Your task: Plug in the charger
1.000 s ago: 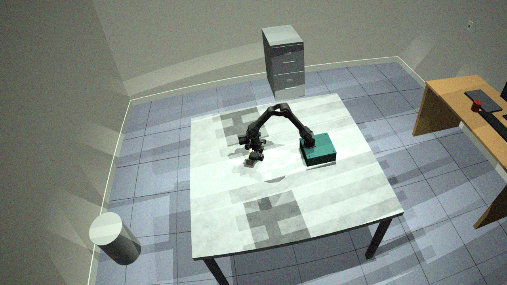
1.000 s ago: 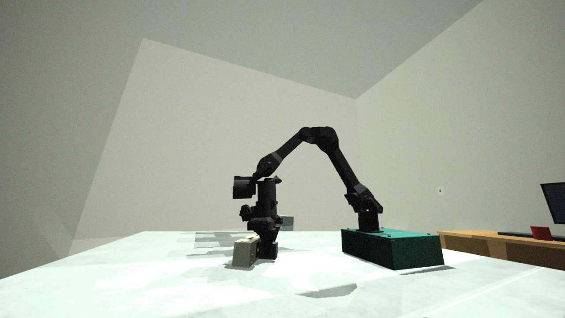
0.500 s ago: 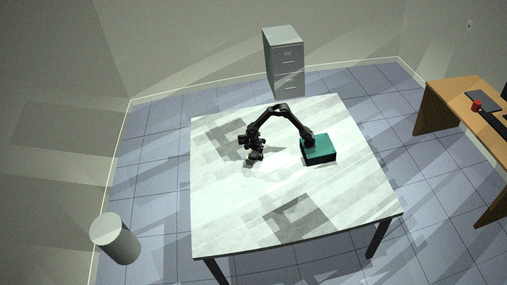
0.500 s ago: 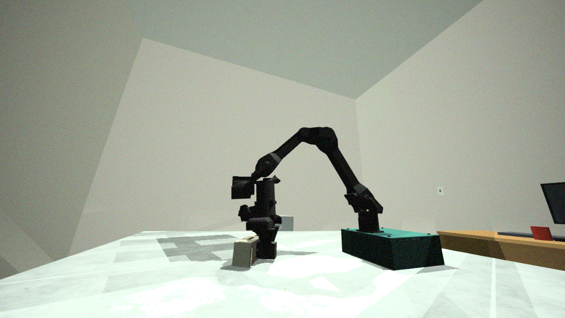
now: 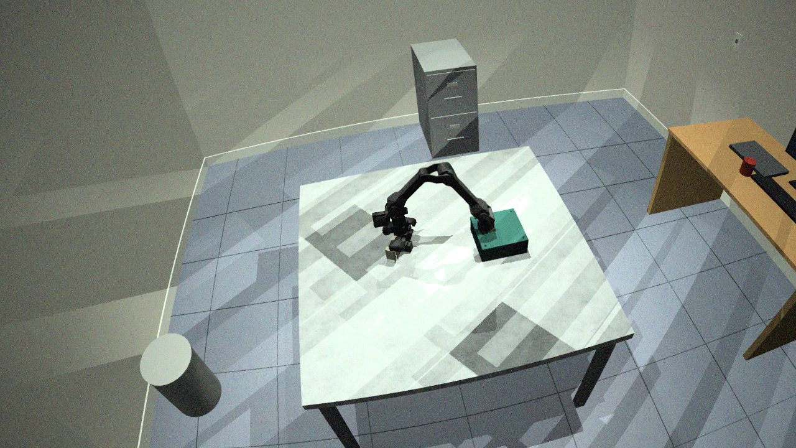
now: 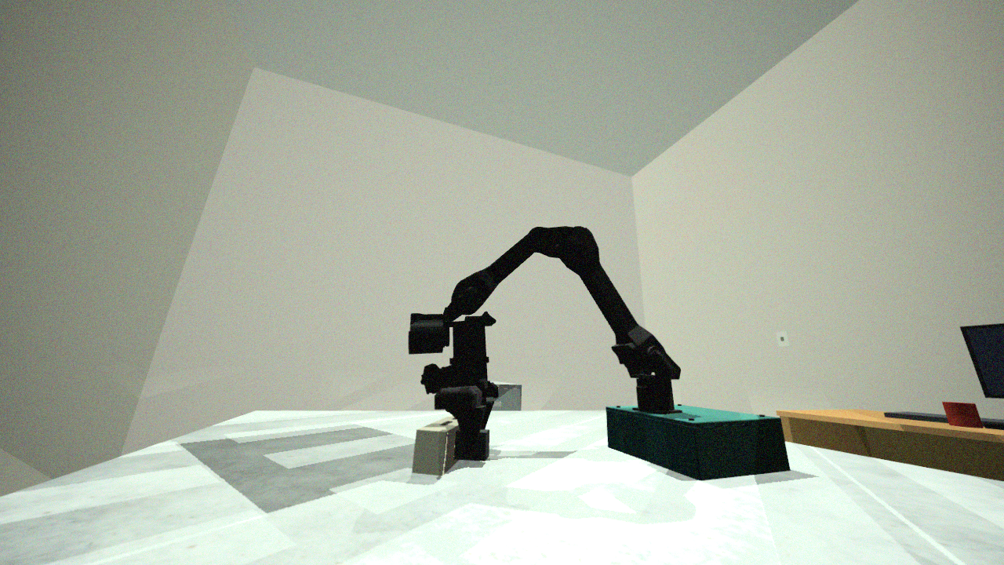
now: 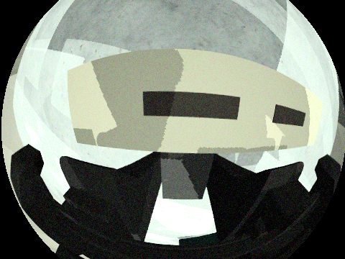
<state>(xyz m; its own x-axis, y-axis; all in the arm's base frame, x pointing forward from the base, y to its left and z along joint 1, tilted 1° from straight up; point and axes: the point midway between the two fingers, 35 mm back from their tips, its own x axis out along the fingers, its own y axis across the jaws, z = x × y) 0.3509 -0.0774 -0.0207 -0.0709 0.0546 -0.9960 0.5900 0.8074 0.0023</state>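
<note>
Right now my gripper tip is 10 mm to the left of the charger, 10 mm below it and 10 mm short of it.
</note>
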